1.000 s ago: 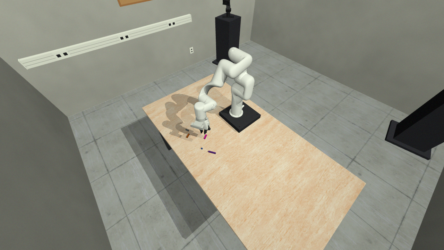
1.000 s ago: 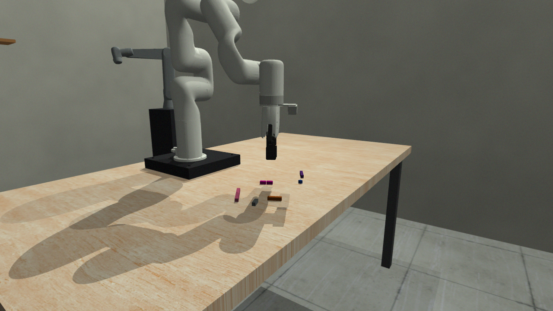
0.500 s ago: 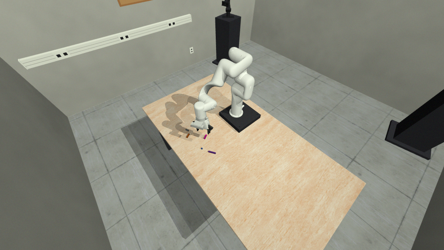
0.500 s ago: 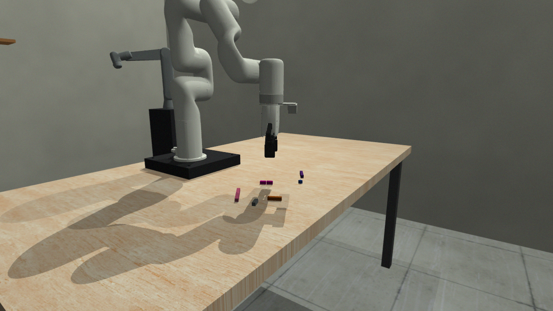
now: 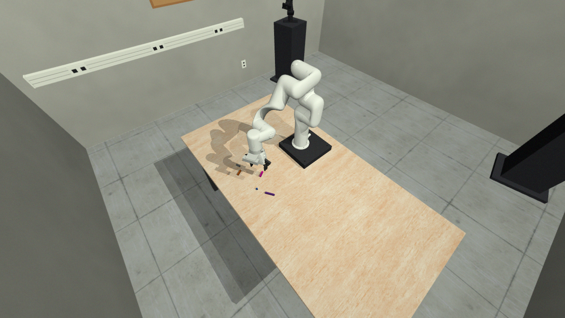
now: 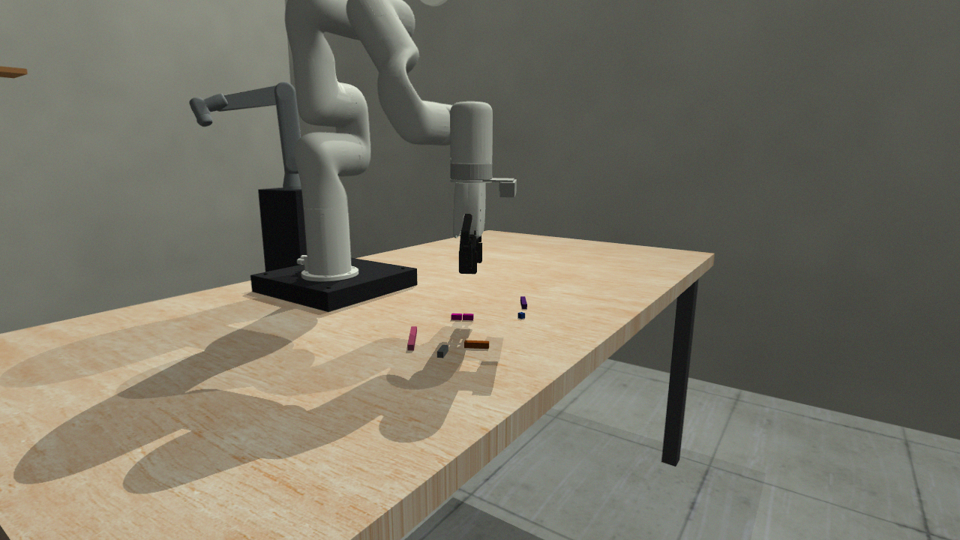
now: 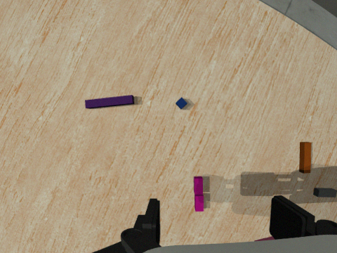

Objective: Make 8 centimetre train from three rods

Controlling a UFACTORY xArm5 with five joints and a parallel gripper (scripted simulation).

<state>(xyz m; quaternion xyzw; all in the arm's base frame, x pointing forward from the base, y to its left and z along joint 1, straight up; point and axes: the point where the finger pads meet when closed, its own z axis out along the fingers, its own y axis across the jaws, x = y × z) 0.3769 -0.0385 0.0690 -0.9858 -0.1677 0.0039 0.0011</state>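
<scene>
Right now my hand is 7 cm short of the orange rod, 13 cm to the left of it and 11 cm above it. From my hand the other things lie so: pink rod (4 cm behind, 14 cm to the right, 11 cm below); blue rod (8 cm ahead, 5 cm to the left, 11 cm below); purple rod (6 cm ahead, 14 cm to the left, 11 cm below).
</scene>
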